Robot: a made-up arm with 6 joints. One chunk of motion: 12 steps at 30 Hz.
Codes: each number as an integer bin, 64 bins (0 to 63) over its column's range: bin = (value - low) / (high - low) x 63, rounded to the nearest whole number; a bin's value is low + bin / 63 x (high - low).
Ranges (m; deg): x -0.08..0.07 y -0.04..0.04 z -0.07..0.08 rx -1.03..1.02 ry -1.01..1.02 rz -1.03..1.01
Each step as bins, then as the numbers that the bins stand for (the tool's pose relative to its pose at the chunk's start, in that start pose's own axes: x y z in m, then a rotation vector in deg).
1 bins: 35 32 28 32 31 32
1 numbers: 0.0033 0.0006 -0.0033 0.01 -0.01 0.01
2 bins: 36 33 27 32 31 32
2 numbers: 0.0057 0.0019 -0.0057 0.01 -0.01 0.01
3 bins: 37 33 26 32 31 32
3 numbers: 0.0081 0.0019 -0.0081 0.01 -0.01 0.01
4 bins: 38 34 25 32 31 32
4 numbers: 0.0105 0.0032 -0.0105 0.01 -0.01 0.01
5 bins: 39 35 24 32 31 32
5 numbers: 0.0129 0.0044 -0.0129 0.01 -0.01 0.01
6 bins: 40 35 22 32 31 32
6 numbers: 0.0152 0.0044 -0.0176 0.01 -0.01 0.01
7 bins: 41 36 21 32 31 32
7 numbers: 0.0176 0.0057 -0.0200 0.01 -0.01 0.01
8 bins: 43 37 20 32 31 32
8 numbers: 0.0224 0.0070 -0.0224 0.01 -0.01 0.01
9 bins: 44 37 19 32 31 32
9 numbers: 0.0248 0.0070 -0.0248 0.01 -0.01 0.01
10 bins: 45 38 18 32 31 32
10 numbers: 0.0271 0.0083 -0.0271 0.01 -0.01 0.01
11 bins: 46 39 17 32 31 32
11 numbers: 0.0295 0.0095 -0.0295 0.01 -0.01 0.01
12 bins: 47 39 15 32 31 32
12 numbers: 0.0319 0.0095 -0.0343 0.01 -0.01 0.01
